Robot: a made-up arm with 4 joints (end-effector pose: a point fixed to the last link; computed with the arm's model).
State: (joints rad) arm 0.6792 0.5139 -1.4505 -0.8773
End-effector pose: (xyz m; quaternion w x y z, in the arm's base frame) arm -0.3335 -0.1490 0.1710 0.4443 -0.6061 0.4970 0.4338
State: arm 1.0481 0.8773 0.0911 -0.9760
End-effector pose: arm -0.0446 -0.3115 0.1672 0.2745 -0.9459 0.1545 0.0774
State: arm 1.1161 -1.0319 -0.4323 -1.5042
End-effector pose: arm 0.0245 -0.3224 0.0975 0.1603 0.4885 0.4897 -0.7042
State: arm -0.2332 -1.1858 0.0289 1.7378
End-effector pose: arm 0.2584 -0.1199 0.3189 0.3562 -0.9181 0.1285 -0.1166
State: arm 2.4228 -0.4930 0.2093 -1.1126
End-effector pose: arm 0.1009 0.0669 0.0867 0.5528 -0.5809 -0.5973 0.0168
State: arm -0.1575 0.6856 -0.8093 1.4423
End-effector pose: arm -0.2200 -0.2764 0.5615 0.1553 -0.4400 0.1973 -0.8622
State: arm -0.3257 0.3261 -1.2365 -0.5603
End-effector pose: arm -0.2753 -0.2356 0.4175 0.0312 0.7983 -0.5990 -0.0547
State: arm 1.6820 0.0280 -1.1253 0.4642
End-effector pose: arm -0.1545 -0.1922 -0.0478 0.6275 -0.5321 0.5227 0.2235
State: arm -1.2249 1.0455 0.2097 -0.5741
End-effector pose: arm -0.0256 0.1267 0.5433 0.6862 0.6682 0.0637 0.2802
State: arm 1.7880 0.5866 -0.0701 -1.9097
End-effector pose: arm -0.1361 -0.1485 -0.0376 0.3412 -0.7618 -0.2712 0.4792
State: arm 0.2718 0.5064 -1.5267 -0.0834
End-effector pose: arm -0.3119 -0.2432 0.2450 0.2703 -0.6418 0.7167 -0.0367
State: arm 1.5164 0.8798 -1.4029 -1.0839
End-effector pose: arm -0.2957 0.0680 0.1415 0.7461 -0.3222 0.2611 0.5209
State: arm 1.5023 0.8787 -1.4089 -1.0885
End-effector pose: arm -0.2967 0.0667 0.1419 0.7439 -0.3249 0.2628 0.5215
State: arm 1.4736 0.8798 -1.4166 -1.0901
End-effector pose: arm -0.2973 0.0641 0.1412 0.7400 -0.3318 0.2703 0.5189
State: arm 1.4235 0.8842 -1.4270 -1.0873
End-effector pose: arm -0.2972 0.0596 0.1389 0.7334 -0.3447 0.2859 0.5114
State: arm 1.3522 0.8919 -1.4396 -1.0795
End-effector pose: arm -0.2962 0.0531 0.1350 0.7237 -0.3636 0.3096 0.4982
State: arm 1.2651 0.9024 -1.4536 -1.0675
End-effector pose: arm -0.2945 0.0449 0.1300 0.7113 -0.3867 0.3387 0.4793
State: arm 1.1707 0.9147 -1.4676 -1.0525
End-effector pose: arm -0.2922 0.0355 0.1246 0.6971 -0.4116 0.3698 0.4560
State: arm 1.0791 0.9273 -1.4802 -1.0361
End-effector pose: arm -0.2896 0.0257 0.1195 0.6823 -0.4354 0.3992 0.4307
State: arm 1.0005 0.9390 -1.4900 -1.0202
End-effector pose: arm -0.2870 0.0168 0.1151 0.6690 -0.4557 0.4238 0.4065
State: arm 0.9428 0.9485 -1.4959 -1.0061
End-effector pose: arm -0.2847 0.0097 0.1117 0.6587 -0.4706 0.4419 0.3865
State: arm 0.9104 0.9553 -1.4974 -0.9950
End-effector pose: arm -0.2827 0.0052 0.1093 0.6527 -0.4793 0.4528 0.3731
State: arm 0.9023 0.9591 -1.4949 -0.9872
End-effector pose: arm -0.2814 0.0034 0.1079 0.6511 -0.4823 0.4571 0.3668
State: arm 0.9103 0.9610 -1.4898 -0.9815
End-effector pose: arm -0.2804 0.0035 0.1070 0.6524 -0.4814 0.4574 0.3652
